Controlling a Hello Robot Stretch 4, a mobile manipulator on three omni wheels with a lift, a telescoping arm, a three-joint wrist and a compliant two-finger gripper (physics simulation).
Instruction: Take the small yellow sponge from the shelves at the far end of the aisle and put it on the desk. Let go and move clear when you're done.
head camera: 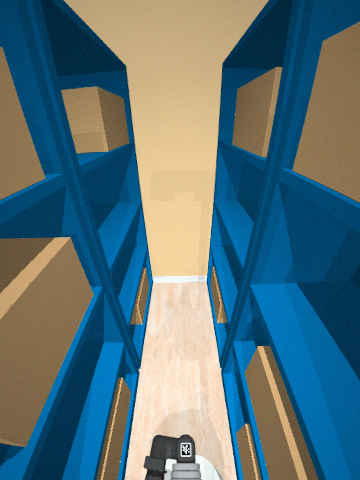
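Places are measured from the robot's base along level axes (x ahead, y left, z up), in millimetres.
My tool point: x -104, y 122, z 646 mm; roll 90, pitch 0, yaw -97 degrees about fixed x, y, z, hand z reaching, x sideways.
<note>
Behind a point stands the place of what it marks.
The small yellow sponge does not show in the head camera view, and neither does the desk. Blue shelves line both sides of the aisle, the left shelves (pixel 85 220) @[x 680, y 351, z 1239 mm] and the right shelves (pixel 260 220) @[x 686, y -279, z 1225 mm], and run toward the far wall. Part of my dark wrist (pixel 167 446) @[x 178, y 59, z 676 mm] shows at the bottom centre, over the aisle floor. My gripper's fingers are out of view, so whether they are open or shut does not show.
Cardboard boxes stand on the left shelves, including a large near box (pixel 40 345) @[x 304, y 354, z 1090 mm] and an upper box (pixel 84 117) @[x 1066, y 444, z 1575 mm]. More boxes (pixel 257 112) @[x 920, y -291, z 1569 mm] (pixel 277 400) @[x 273, y -306, z 776 mm] stand on the right. The narrow wooden floor (pixel 180 340) @[x 914, y 31, z -27 mm] ends at a beige wall (pixel 175 235) @[x 1610, y 70, z 595 mm] with a white baseboard.
</note>
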